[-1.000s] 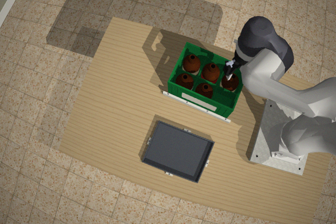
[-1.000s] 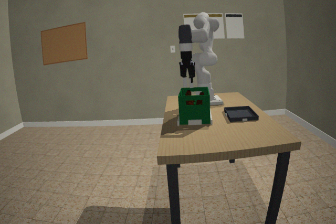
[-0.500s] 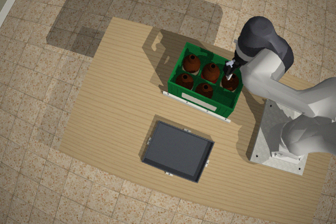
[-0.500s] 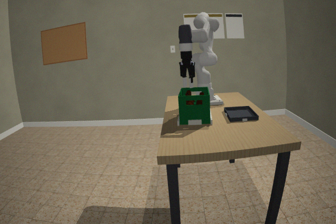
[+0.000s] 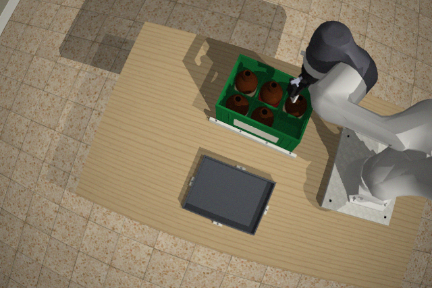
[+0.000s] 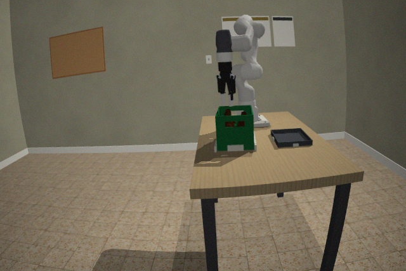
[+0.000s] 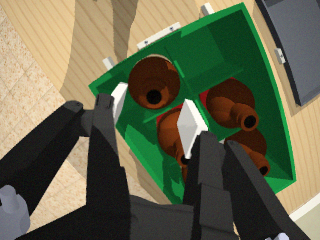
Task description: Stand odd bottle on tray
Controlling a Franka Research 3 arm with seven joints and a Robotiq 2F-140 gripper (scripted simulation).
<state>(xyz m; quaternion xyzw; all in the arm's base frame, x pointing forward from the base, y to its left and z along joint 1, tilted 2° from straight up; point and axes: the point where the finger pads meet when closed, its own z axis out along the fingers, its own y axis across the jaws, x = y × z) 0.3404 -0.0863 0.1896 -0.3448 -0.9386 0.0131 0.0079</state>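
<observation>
My hand is 130 mm above the green crate, 80 mm short of it and 50 mm to the right of it. Also, from my hand: glass bottle: 130 mm below, 100 mm to the left, 80 mm ahead; dark grey tray: 350 mm to the left, 200 mm below, 50 mm ahead.
</observation>
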